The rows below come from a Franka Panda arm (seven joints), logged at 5 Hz.
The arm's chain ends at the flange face. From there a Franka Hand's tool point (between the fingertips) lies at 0.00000 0.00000 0.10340 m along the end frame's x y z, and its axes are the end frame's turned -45 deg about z.
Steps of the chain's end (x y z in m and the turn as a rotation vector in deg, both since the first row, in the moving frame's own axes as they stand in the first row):
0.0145, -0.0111, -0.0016, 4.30, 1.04, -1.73
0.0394, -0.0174, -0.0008, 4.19, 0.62, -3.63
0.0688, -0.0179, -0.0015, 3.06, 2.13, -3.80
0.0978, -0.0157, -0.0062, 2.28, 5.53, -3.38
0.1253, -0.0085, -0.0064, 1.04, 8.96, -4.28
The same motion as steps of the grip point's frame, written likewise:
0.0248, -0.0019, -0.0019, 2.31, 3.78, -1.73
0.0461, 0.0108, -0.0011, 2.52, 3.40, -3.63
0.0679, 0.0346, -0.0017, 0.66, 3.67, -3.80
0.0903, 0.0619, -0.0068, -2.30, 5.52, -3.38
0.1077, 0.0922, -0.0077, -5.60, 7.07, -4.28

